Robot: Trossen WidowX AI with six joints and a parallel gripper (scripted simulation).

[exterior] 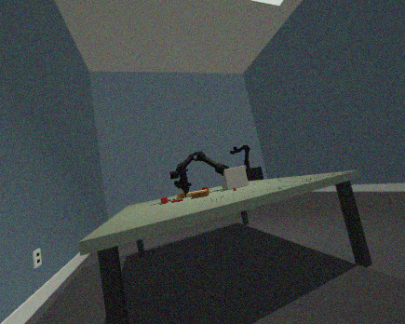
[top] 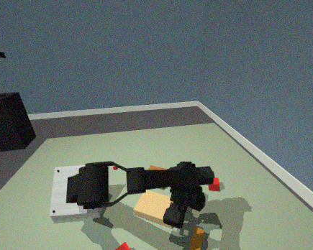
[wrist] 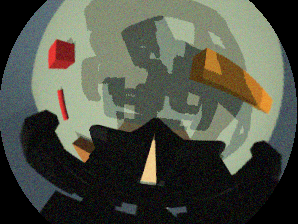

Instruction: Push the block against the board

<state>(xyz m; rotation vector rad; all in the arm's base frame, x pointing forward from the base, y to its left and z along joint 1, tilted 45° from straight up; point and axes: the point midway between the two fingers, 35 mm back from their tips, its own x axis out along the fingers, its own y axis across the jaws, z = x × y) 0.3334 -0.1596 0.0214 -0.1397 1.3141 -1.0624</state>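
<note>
The tan block is 70 mm behind my gripper tip, 50 mm to the left of it and 10 mm above it. From my gripper tip the other things lie so: thin red strip (200 mm to the left, 130 mm ahead); then orange board (160 mm to the right, 20 mm behind, 10 mm above).
</note>
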